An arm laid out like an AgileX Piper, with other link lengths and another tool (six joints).
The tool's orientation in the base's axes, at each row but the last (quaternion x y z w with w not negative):
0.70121 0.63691 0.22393 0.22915
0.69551 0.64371 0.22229 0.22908
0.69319 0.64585 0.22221 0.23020
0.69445 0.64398 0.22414 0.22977
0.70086 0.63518 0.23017 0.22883
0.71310 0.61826 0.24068 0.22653
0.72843 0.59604 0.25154 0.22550
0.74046 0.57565 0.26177 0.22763
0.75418 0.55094 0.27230 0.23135
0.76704 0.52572 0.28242 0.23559
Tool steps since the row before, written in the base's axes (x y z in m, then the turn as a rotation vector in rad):
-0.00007 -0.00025 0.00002 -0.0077 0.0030 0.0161
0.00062 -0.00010 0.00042 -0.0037 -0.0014 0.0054
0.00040 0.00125 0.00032 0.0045 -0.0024 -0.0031
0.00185 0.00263 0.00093 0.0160 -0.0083 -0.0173
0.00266 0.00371 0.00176 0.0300 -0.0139 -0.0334
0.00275 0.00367 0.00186 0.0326 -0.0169 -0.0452
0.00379 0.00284 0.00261 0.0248 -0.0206 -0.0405
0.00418 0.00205 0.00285 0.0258 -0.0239 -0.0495
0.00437 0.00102 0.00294 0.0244 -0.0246 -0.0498
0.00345 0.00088 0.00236 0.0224 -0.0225 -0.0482
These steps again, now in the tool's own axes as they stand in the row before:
-0.00025 -0.00002 -0.00005 0.0027 0.0034 -0.0176
-0.00005 0.00075 0.00004 -0.0016 0.0004 -0.0065
0.00128 0.00044 -0.00005 -0.0021 0.0018 0.0053
0.00277 0.00186 0.00030 -0.0074 0.0027 0.0237
0.00398 0.00284 0.00014 -0.0123 0.0043 0.0452
0.00408 0.00279 0.00017 -0.0157 -0.0006 0.0561
0.00366 0.00397 0.00031 -0.0201 -0.0029 0.0476
0.00319 0.00441 0.00048 -0.0243 -0.0071 0.0552
0.00250 0.00470 0.00067 -0.0253 -0.0081 0.0545
0.00226 0.00358 0.00057 -0.0236 -0.0091 0.0519

